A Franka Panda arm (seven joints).
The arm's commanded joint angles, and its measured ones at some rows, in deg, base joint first. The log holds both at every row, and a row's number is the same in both.
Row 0, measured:
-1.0, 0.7, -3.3, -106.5, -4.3, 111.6, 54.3
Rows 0 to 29, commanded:
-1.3, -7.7, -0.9, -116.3, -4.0, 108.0, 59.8
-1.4, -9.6, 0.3, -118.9, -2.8, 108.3, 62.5
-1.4, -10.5, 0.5, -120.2, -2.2, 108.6, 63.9
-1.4, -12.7, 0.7, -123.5, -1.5, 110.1, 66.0
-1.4, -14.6, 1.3, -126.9, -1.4, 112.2, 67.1
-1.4, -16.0, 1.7, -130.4, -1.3, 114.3, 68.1
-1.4, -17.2, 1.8, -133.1, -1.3, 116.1, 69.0
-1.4, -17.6, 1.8, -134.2, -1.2, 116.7, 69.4
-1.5, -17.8, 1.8, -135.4, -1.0, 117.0, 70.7
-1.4, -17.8, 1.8, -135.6, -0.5, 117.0, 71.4
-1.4, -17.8, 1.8, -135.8, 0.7, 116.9, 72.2
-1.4, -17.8, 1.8, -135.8, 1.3, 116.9, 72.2
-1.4, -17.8, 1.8, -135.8, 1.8, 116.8, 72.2
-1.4, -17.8, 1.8, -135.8, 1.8, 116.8, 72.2
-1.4, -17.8, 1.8, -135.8, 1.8, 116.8, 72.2
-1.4, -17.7, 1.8, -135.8, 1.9, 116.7, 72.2
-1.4, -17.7, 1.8, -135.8, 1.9, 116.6, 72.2
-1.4, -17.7, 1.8, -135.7, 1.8, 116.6, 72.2
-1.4, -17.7, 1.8, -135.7, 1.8, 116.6, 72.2
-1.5, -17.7, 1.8, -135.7, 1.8, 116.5, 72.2
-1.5, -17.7, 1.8, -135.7, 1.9, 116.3, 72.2
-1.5, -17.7, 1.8, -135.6, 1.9, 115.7, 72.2
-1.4, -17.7, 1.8, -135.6, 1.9, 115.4, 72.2
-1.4, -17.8, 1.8, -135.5, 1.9, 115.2, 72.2
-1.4, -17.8, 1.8, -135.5, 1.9, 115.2, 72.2
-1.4, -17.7, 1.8, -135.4, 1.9, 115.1, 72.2
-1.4, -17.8, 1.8, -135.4, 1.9, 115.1, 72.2
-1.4, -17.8, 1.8, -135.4, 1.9, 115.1, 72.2
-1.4, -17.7, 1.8, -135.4, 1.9, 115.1, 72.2
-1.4, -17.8, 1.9, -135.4, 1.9, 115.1, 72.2
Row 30, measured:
-1.0, -16.7, 1.3, -135.2, 1.1, 116.0, 71.4
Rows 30 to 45, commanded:
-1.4, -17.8, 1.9, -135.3, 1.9, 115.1, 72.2
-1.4, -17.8, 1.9, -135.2, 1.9, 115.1, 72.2
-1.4, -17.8, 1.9, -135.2, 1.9, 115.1, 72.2
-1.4, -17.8, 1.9, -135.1, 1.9, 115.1, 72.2
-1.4, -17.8, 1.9, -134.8, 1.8, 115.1, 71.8
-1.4, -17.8, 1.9, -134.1, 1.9, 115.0, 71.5
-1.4, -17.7, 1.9, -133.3, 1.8, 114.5, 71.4
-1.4, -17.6, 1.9, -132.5, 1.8, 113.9, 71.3
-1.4, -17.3, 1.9, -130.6, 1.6, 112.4, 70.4
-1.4, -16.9, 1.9, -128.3, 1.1, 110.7, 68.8
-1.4, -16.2, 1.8, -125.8, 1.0, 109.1, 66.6
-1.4, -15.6, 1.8, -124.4, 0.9, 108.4, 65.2
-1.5, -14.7, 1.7, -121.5, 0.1, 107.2, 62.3
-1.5, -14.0, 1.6, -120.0, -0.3, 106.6, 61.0
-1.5, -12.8, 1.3, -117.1, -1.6, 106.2, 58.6
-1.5, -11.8, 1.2, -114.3, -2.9, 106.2, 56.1
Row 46, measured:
-1.1, -16.1, 1.2, -123.5, 0.2, 109.0, 62.7
